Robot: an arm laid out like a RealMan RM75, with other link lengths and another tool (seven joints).
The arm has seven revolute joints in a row. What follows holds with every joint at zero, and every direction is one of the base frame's.
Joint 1 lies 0.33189 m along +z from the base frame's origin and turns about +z.
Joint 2 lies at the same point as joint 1 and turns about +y.
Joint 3 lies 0.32 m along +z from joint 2 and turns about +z.
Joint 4 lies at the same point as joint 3 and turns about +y.
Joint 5 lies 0.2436 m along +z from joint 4 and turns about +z.
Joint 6 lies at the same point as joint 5 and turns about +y.
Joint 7 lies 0.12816 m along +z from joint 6 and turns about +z.
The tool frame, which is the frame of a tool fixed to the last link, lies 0.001 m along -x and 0.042 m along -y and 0.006 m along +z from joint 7; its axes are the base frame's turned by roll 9.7, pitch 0 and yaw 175.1 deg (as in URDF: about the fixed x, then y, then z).
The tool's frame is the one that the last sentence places.
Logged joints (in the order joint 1, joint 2, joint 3, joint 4, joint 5, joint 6, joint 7), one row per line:
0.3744 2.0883 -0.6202 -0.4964 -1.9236 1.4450 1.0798
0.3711 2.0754 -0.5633 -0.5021 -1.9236 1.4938 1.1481
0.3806 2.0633 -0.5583 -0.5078 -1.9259 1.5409 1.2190
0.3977 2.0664 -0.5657 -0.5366 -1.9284 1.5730 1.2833
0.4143 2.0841 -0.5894 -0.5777 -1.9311 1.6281 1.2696
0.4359 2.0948 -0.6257 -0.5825 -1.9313 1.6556 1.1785
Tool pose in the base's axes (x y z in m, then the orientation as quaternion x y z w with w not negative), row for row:
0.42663 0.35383 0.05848 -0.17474 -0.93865 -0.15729 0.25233
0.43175 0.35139 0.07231 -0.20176 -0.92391 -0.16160 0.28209
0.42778 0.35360 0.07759 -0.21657 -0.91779 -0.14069 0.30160
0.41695 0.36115 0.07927 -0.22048 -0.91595 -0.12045 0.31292
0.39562 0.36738 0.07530 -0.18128 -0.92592 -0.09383 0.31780
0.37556 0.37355 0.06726 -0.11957 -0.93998 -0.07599 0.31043
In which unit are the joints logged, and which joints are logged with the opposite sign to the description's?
The joints are logged in radians. Opposite sign: joint 6.
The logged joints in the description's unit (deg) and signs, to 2 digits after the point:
21.45 119.65 -35.53 -28.44 -110.21 -82.79 61.87
21.26 118.91 -32.27 -28.77 -110.21 -85.59 65.78
21.81 118.22 -31.99 -29.09 -110.35 -88.29 69.84
22.79 118.40 -32.41 -30.74 -110.49 -90.13 73.53
23.74 119.41 -33.77 -33.10 -110.64 -93.28 72.74
24.98 120.02 -35.85 -33.37 -110.66 -94.86 67.52

